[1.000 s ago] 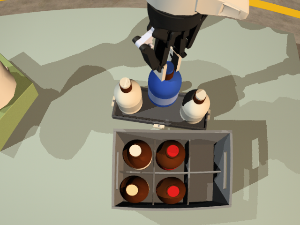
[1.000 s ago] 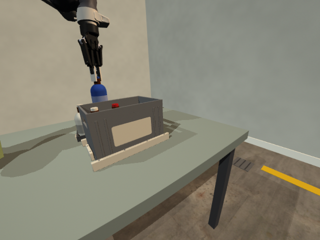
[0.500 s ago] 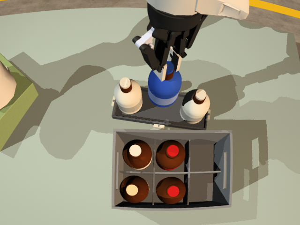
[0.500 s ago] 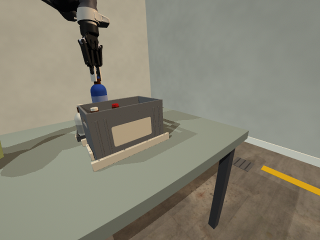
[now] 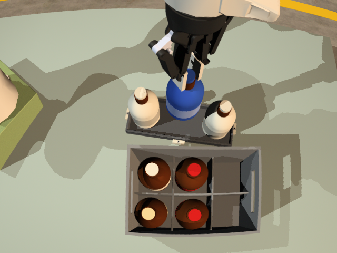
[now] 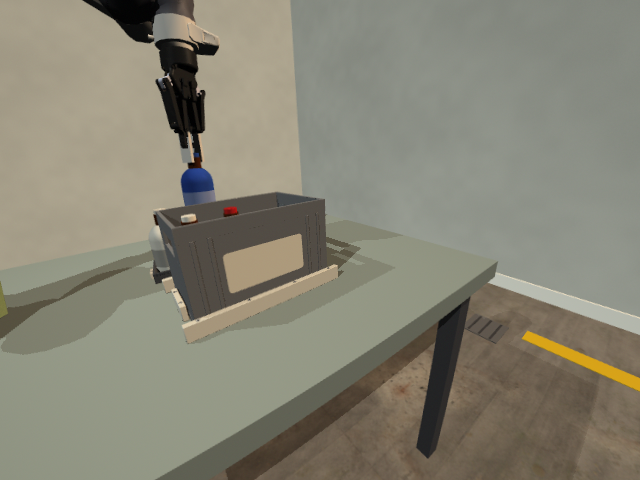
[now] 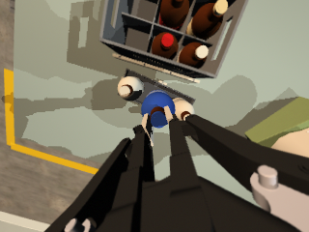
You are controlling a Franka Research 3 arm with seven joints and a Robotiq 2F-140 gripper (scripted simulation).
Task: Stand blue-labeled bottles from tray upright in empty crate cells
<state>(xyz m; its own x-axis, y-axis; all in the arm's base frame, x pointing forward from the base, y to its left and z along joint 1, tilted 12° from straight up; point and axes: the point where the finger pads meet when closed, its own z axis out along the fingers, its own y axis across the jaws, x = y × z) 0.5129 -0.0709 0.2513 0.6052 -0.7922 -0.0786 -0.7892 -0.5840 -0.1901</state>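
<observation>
The blue-labeled bottle lies 9 cm below my hand. The rest, counted from my hand: grey crate 2 cm ahead, 19 cm to the right, 21 cm below; then cream-labeled bottle 9 cm behind, 2 cm to the left, 21 cm below; then dark tray 28 cm below.
</observation>
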